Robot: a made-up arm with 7 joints.
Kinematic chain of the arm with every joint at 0, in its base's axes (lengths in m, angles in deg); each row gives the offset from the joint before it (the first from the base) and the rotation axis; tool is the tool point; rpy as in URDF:
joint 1: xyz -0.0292 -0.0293 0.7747 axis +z
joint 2: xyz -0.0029 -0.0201 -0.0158 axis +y
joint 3: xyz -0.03 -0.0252 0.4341 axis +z
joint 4: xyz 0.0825 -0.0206 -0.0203 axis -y
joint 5: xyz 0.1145 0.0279 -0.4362 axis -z
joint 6: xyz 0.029 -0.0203 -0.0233 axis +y
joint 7: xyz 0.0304 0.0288 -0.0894 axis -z
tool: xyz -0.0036 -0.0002 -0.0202 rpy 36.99 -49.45 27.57
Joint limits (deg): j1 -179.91..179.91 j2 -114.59..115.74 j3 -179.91..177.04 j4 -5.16..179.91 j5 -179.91..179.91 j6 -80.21..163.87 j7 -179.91..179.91
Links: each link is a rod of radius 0.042 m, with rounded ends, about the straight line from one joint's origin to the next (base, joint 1, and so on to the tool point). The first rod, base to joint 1, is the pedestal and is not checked.
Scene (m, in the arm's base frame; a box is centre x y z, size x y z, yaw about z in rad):
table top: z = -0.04
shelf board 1: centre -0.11 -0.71 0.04 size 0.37 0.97 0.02 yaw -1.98
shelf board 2: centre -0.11 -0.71 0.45 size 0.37 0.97 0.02 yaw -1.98
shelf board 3: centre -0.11 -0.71 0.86 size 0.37 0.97 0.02 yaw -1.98
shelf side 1: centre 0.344 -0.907 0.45 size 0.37 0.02 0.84 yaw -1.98
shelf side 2: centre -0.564 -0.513 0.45 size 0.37 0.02 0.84 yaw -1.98
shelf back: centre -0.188 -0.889 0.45 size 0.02 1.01 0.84 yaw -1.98
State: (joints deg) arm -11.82 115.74 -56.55 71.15 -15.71 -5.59 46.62
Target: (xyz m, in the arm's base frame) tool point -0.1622 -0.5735 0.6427
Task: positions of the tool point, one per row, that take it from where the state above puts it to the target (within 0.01 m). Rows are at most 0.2 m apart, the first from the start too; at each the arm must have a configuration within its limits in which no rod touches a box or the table.
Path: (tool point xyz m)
1: 0.0950 -0.5458 0.2494
2: 0.1356 -0.4244 0.2508
3: 0.0459 -0.4529 0.3792
4: -0.0241 -0.4393 0.5168
5: -0.0790 -0.3816 0.6427
6: -0.1097 -0.4819 0.6413
7: -0.1622 -0.5735 0.6427

